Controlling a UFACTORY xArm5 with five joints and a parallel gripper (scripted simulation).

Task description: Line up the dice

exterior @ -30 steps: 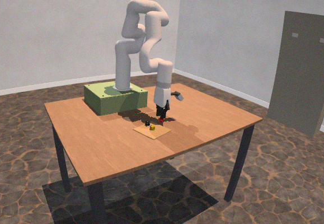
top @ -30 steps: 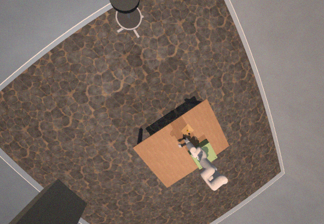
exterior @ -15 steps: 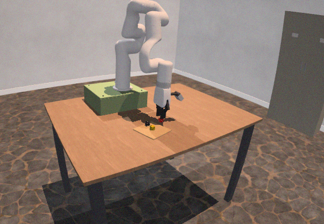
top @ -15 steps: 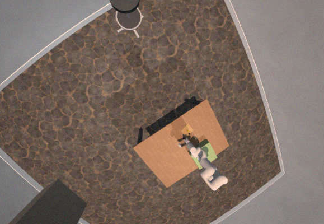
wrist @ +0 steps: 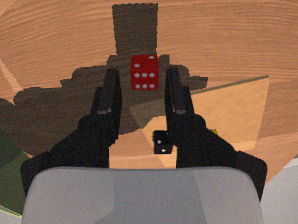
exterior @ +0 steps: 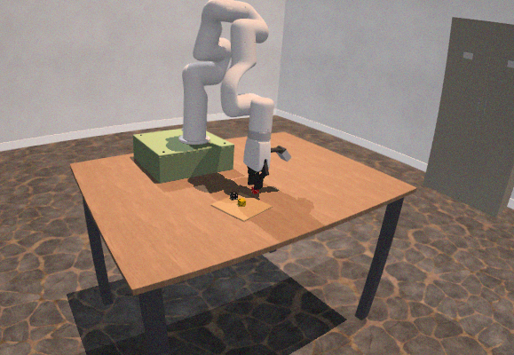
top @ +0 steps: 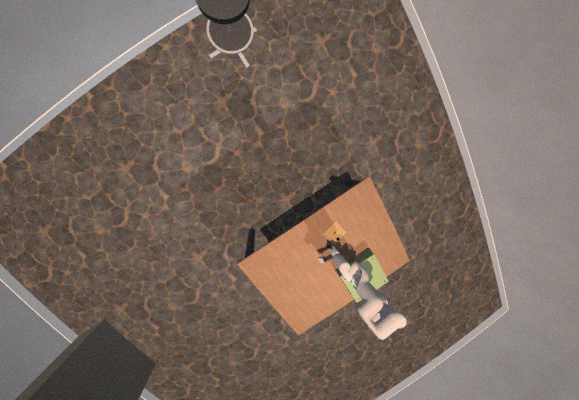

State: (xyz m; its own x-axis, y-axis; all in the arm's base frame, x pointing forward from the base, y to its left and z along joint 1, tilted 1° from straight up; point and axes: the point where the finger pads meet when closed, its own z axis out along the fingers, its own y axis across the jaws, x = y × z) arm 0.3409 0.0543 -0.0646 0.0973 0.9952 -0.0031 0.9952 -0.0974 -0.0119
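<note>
My gripper is now 30 mm above the red die. Also, from my hand: black die 90 mm to the right, 30 mm below, 10 mm ahead; then yellow die 100 mm to the right, 60 mm ahead, 30 mm below; then tan mat 100 mm to the right, 60 mm ahead, 40 mm below.
</note>
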